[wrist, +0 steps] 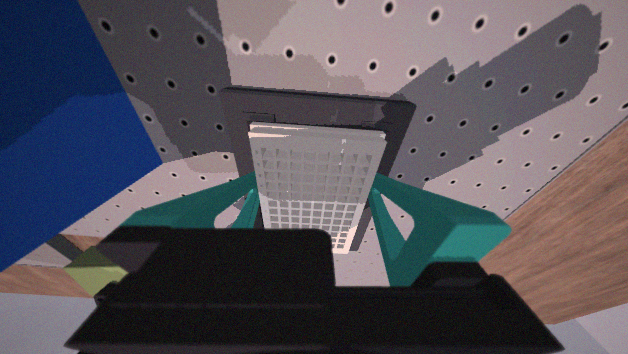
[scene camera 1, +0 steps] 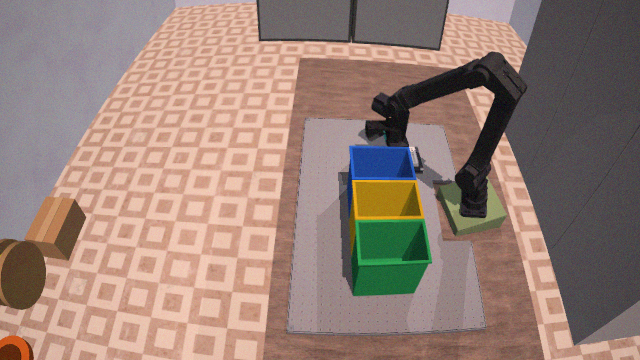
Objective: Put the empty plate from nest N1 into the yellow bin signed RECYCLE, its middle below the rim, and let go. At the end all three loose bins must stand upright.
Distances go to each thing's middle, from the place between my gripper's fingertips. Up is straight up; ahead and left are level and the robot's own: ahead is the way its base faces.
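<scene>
From my hand: yellow bin point(scene camera 1: 372, 199), 33 cm to the left, 8 cm above. White gridded plate point(wrist: 312, 177), 2 cm behind, 1 cm to the right, 1 cm above. Blue bin point(scene camera 1: 366, 162), 3 cm ahead, 20 cm to the left, 8 cm above. Dark nest point(wrist: 295, 108), 2 cm behind, 1 cm to the right, 1 cm below. Going by their middles, yellow bin farthest from my hand of the things named here.
</scene>
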